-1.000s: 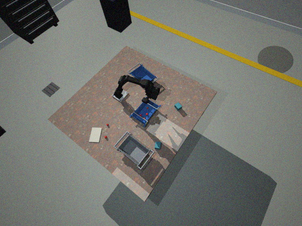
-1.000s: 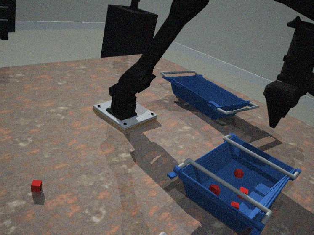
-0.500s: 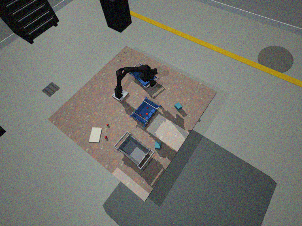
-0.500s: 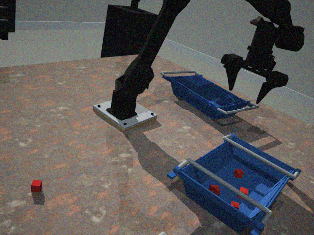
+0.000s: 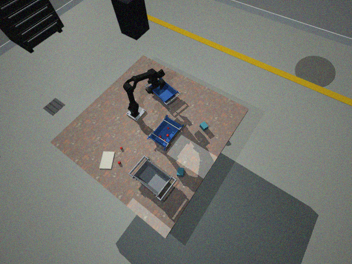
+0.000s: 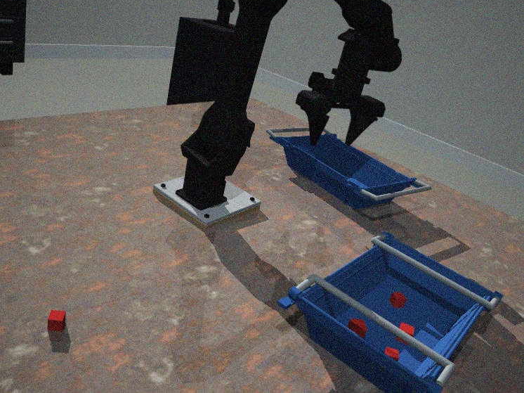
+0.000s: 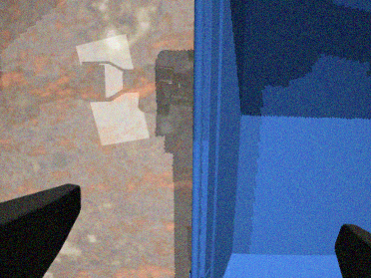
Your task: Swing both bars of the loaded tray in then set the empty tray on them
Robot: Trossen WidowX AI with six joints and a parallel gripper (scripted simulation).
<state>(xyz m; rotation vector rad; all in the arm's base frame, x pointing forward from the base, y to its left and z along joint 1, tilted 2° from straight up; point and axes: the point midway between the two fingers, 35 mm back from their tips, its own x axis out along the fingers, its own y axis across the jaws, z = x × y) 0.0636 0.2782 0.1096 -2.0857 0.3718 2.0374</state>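
The blue tray is 1 cm ahead of my gripper tip, 8 cm to the left of it and 5 cm below it. The rest, counted from my gripper tip: white slab 3 cm ahead, 75 cm to the right, 10 cm below.
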